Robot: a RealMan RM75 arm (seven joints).
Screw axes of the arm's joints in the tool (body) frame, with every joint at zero. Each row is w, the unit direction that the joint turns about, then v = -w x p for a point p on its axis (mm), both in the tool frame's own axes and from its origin. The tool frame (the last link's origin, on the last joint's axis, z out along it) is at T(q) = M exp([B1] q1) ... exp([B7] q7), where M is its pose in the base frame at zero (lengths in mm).
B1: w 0 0 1 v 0 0 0
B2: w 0 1 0 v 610 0 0
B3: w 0 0 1 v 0 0 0
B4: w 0 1 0 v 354 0 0
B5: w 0 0 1 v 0 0 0
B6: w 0 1 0 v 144 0 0
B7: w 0 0 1 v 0 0 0
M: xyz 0 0 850.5 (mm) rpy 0 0 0 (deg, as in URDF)
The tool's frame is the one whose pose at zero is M.
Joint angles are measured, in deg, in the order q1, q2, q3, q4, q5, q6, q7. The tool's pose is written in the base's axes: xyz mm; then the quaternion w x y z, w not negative. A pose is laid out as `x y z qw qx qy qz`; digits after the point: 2 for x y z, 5 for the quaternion.
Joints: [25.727, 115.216, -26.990, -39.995, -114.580, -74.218, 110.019]
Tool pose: 340.54 347.17 76.09 0.29258 -0.75260 0.51535 0.28707
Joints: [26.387, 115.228, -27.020, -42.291, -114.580, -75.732, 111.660]
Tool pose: 330.91 352.38 83.70 0.28829 -0.75838 0.50592 0.29289
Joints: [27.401, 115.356, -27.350, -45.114, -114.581, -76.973, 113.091]
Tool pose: 317.88 360.00 91.75 0.28637 -0.76825 0.48983 0.29640
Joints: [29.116, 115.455, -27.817, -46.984, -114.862, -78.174, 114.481]
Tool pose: 301.71 369.45 95.30 0.27670 -0.78027 0.47459 0.29896
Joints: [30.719, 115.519, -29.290, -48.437, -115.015, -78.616, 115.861]
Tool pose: 285.95 378.68 95.58 0.26653 -0.79284 0.46113 0.29618
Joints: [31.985, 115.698, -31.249, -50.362, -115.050, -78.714, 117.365]
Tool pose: 270.40 386.67 95.75 0.25940 -0.80501 0.44718 0.29102
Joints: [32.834, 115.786, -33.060, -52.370, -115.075, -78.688, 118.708]
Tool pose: 257.58 392.56 97.24 0.25650 -0.81507 0.43422 0.28517
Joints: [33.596, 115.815, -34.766, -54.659, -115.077, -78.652, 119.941]
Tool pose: 244.55 397.97 100.26 0.25650 -0.82497 0.41888 0.27958
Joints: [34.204, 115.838, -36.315, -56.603, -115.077, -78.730, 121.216]
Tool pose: 233.04 401.80 102.13 0.25457 -0.83299 0.40709 0.27495
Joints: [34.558, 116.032, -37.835, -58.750, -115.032, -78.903, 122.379]
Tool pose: 222.02 403.97 103.23 0.25256 -0.84066 0.39517 0.27081
